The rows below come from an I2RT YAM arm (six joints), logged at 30 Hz.
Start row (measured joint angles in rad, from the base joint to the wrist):
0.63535 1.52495 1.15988 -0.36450 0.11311 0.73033
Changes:
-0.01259 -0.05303 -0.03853 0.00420 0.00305 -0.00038
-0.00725 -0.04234 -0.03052 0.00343 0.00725 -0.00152
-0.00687 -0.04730 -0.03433 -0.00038 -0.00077 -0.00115
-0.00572 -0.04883 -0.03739 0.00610 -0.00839 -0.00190
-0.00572 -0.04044 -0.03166 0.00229 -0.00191 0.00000
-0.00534 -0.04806 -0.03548 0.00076 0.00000 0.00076
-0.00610 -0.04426 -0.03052 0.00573 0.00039 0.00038
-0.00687 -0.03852 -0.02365 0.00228 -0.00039 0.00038
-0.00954 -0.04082 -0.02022 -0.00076 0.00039 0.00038
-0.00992 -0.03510 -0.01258 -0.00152 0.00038 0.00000
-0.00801 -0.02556 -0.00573 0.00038 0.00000 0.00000
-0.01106 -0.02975 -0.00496 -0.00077 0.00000 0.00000
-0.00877 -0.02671 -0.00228 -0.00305 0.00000 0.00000
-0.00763 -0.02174 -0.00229 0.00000 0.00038 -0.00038
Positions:
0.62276 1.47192 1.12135 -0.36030 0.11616 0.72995
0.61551 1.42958 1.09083 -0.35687 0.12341 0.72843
0.60864 1.38228 1.05650 -0.35725 0.12264 0.72728
0.60292 1.33345 1.01911 -0.35115 0.11425 0.72538
0.59720 1.29301 0.98745 -0.34886 0.11234 0.72538
0.59186 1.24495 0.95197 -0.34810 0.11234 0.72614
0.58576 1.20069 0.92145 -0.34237 0.11273 0.72652
0.57889 1.16217 0.89780 -0.34009 0.11234 0.72690
0.56935 1.12135 0.87758 -0.34085 0.11273 0.72728
0.55943 1.08625 0.86500 -0.34237 0.11311 0.72728
0.55142 1.06069 0.85927 -0.34199 0.11311 0.72728
0.54036 1.03094 0.85431 -0.34276 0.11311 0.72728
0.53159 1.00423 0.85203 -0.34581 0.11311 0.72728
0.52396 0.98249 0.84974 -0.34581 0.11349 0.72690

